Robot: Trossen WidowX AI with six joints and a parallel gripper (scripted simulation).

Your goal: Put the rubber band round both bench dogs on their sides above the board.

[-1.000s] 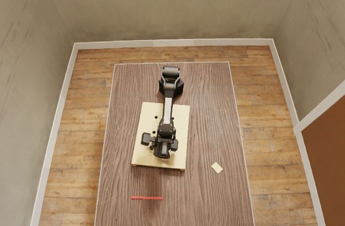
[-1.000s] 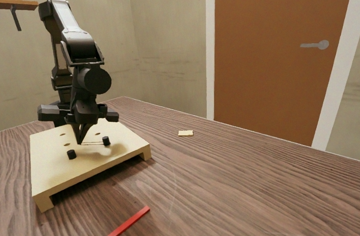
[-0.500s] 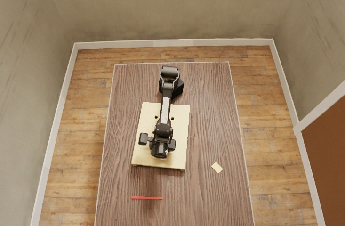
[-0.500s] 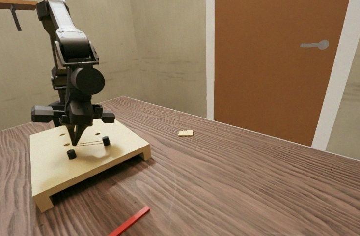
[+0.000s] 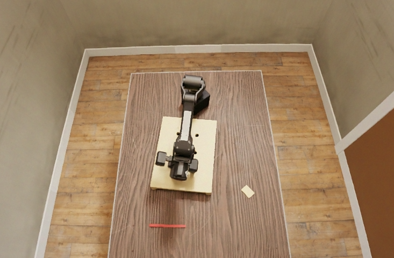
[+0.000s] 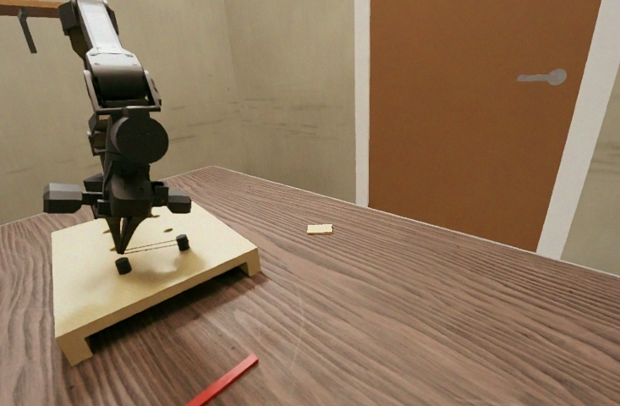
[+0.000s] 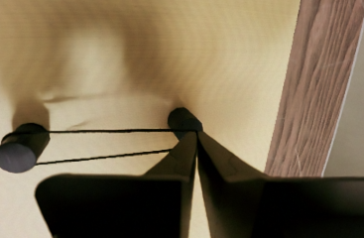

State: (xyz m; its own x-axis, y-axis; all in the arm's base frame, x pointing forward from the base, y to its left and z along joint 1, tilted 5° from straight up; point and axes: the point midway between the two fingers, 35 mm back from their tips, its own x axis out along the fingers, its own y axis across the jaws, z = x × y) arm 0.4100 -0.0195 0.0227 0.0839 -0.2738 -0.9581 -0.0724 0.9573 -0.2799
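Now: hand 100 mm past the cream board, 90 mm above it and 30 mm to the right of it. From my hand the other things lie so: tan block: 360 mm to the left, 110 mm below, 30 mm ahead; red strip: 250 mm ahead, 110 mm below, 20 mm to the left.
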